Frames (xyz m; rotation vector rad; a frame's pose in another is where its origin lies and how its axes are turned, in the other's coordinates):
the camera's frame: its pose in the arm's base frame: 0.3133 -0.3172 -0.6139 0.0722 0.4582 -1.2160
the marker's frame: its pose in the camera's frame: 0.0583 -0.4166 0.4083 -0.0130 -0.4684 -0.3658
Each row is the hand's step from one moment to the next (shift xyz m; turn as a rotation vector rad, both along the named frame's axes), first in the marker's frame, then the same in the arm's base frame.
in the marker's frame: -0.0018 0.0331 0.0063 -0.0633 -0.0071 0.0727
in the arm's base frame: 0.0335 0.0029 -0.0023 0.0077 0.0741 0.0616
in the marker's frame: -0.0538 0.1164 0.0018 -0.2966 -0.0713 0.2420
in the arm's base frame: 0.1110 0.0540 -0.0348 -0.0243 0.3311 0.2035
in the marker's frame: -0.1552 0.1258 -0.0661 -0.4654 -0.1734 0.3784
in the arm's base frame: 0.0995 0.1433 -0.1177 -0.0981 0.5190 0.3330
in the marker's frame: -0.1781 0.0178 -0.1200 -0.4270 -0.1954 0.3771
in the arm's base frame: -0.0191 0.1567 -0.1466 -0.1181 0.4808 0.3430
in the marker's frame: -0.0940 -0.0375 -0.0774 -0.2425 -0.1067 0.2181
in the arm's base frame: -0.0589 0.0803 -0.0795 -0.0620 0.2737 0.1975
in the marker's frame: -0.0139 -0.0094 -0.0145 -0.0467 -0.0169 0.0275
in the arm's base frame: -0.0132 0.0114 -0.0137 -0.0119 0.0504 0.0233
